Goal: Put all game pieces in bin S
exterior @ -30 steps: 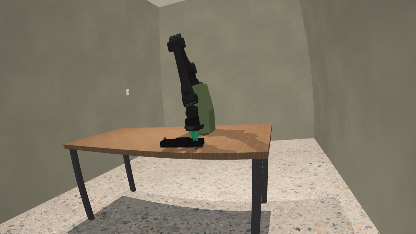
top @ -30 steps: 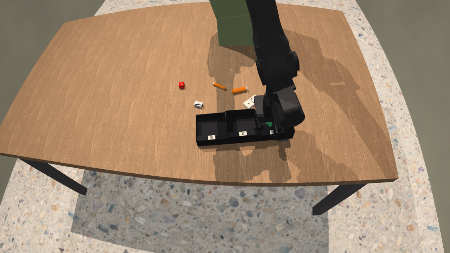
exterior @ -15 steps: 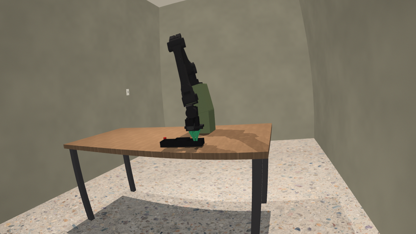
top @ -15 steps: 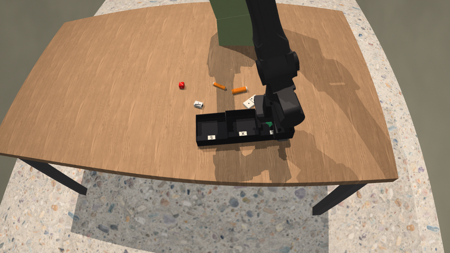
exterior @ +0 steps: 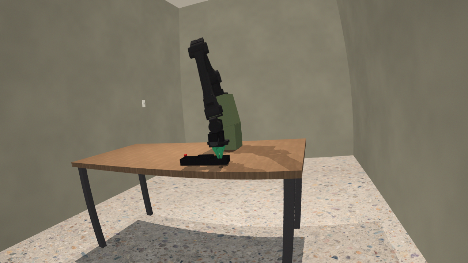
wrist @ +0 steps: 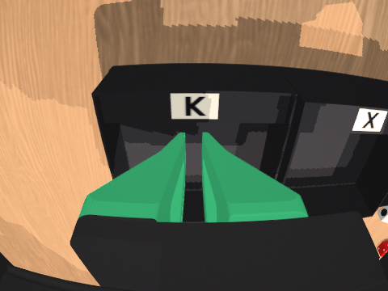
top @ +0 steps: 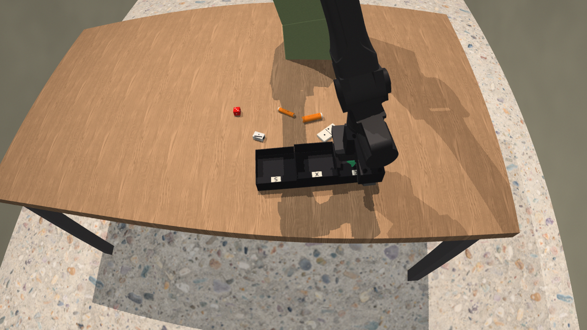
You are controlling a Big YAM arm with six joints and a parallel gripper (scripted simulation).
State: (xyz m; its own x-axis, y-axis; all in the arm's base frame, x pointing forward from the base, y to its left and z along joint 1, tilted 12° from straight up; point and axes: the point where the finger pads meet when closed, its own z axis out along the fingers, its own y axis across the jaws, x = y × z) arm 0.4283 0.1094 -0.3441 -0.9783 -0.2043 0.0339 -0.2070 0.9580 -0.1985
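The red die is 29 cm to the right of my hand, 13 cm behind it and 2 cm below it. The rest, counted from my hand: black bin marked S: 8 cm to the right, 1 cm below, 1 cm ahead; white domino: 9 cm behind, 6 cm to the right, 2 cm below; orange cylinder: 17 cm to the right, 13 cm behind, 2 cm below.
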